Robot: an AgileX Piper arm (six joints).
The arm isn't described. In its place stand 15 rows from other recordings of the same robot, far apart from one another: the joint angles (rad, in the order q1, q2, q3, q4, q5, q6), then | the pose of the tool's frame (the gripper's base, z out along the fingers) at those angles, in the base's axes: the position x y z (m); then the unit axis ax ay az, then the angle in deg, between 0 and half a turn.
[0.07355, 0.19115, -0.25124, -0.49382, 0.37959, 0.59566] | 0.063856 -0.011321 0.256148 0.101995 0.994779 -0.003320 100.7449
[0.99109, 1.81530, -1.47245, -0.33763, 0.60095, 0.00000] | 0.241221 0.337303 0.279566 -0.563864 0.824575 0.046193 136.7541
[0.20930, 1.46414, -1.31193, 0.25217, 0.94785, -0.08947] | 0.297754 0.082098 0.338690 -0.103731 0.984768 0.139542 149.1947
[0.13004, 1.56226, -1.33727, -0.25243, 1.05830, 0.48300] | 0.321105 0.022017 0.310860 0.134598 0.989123 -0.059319 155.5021
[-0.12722, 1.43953, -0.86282, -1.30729, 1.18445, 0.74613] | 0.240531 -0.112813 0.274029 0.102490 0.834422 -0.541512 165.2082
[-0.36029, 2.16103, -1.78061, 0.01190, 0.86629, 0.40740] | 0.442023 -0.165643 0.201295 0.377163 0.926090 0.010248 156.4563
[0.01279, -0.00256, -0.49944, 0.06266, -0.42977, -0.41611] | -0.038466 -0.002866 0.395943 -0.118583 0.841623 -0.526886 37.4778
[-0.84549, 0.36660, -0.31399, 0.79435, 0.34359, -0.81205] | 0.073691 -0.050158 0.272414 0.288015 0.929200 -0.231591 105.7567
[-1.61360, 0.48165, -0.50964, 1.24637, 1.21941, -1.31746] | 0.078836 -0.051842 0.315248 0.229863 0.960531 -0.156663 106.8213
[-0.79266, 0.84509, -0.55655, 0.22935, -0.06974, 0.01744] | 0.126537 -0.130442 0.319166 0.488131 0.840054 -0.236721 101.5524
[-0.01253, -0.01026, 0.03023, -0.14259, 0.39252, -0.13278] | 0.052061 -0.005599 0.168768 -0.105419 0.986478 -0.125493 109.6795
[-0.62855, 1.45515, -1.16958, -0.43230, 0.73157, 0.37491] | 0.236949 -0.203724 0.312649 0.367479 0.900347 -0.233100 147.2864
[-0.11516, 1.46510, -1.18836, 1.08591, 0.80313, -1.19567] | 0.319891 0.021314 0.340369 -0.247493 0.937705 0.243839 123.5401
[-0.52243, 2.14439, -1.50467, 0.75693, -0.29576, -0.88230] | 0.419776 -0.262721 0.197088 0.243544 0.918338 -0.311997 117.6597
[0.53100, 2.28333, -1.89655, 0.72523, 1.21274, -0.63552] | 0.377999 0.287545 0.188103 -0.419526 0.843997 0.334166 174.8607
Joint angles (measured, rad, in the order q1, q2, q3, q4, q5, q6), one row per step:
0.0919, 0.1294, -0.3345, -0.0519, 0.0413, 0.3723
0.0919, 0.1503, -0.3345, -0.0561, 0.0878, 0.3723
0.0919, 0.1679, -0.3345, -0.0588, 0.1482, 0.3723
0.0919, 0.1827, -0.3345, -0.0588, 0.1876, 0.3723
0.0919, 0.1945, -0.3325, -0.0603, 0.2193, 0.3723
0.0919, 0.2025, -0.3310, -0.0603, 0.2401, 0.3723
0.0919, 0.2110, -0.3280, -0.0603, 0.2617, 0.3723
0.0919, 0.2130, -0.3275, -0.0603, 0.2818, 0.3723
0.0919, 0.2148, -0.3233, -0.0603, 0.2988, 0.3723
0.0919, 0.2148, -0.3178, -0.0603, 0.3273, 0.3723
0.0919, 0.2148, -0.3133, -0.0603, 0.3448, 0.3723
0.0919, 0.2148, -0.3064, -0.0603, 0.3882, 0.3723
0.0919, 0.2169, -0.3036, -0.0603, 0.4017, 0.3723
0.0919, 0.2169, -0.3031, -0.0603, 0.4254, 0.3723
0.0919, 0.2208, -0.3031, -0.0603, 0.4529, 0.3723
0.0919, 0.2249, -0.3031, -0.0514, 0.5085, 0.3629
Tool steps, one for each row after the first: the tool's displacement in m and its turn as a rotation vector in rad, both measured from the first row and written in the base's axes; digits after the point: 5 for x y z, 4 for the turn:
0.00484, 0.00019, -0.00515, -0.0095, 0.0667, -0.0036
0.00886, 0.00022, -0.01153, -0.0184, 0.1442, -0.0076
0.01176, 0.00028, -0.01594, -0.0228, 0.1981, -0.0096
0.01405, 0.00029, -0.02018, -0.0280, 0.2433, -0.0118
0.01550, 0.00031, -0.02306, -0.0305, 0.2734, -0.0129
0.01704, 0.00034, -0.02655, -0.0333, 0.3064, -0.0141
0.01729, 0.00026, -0.02867, -0.0351, 0.3289, -0.0152
0.01770, 0.00021, -0.03172, -0.0371, 0.3518, -0.0161
0.01773, 0.00006, -0.03612, -0.0398, 0.3856, -0.0176
0.01775, -0.00003, -0.03918, -0.0417, 0.4075, -0.0186
0.01739, -0.00029, -0.04535, -0.0457, 0.4576, -0.0209
0.01756, -0.00034, -0.04761, -0.0473, 0.4759, -0.0217
0.01709, -0.00050, -0.04987, -0.0492, 0.5000, -0.0230
0.01698, -0.00065, -0.05253, -0.0518, 0.5312, -0.0245
0.01597, -0.00062, -0.05761, -0.0580, 0.5908, -0.0231

